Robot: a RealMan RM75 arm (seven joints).
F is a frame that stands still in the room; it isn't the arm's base.
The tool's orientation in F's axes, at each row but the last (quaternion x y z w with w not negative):
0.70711 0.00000 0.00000 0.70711
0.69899 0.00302 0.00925 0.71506
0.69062 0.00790 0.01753 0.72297
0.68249 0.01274 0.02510 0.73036
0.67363 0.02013 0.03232 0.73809
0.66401 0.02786 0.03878 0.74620
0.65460 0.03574 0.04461 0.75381
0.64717 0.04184 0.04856 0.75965
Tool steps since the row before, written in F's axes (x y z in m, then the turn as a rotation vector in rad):
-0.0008 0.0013 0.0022 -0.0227 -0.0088 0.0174
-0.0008 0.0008 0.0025 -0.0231 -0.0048 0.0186
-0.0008 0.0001 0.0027 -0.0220 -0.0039 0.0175
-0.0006 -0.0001 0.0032 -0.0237 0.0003 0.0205
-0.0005 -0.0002 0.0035 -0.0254 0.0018 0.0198
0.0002 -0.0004 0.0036 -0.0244 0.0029 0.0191
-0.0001 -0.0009 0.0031 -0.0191 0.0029 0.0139
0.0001 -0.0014 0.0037 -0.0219 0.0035 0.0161
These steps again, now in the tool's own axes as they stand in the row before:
-0.0008 0.0022 -0.0013 -0.0227 0.0174 0.0088
-0.0008 0.0025 -0.0008 -0.0230 0.0187 0.0048
-0.0008 0.0027 0.0000 -0.0219 0.0176 0.0039
-0.0006 0.0032 0.0003 -0.0233 0.0209 -0.0002
-0.0005 0.0035 0.0005 -0.0249 0.0204 -0.0018
0.0002 0.0035 0.0008 -0.0238 0.0198 -0.0029
-0.0002 0.0029 0.0013 -0.0186 0.0146 -0.0030
-0.0001 0.0034 0.0020 -0.0213 0.0169 -0.0036

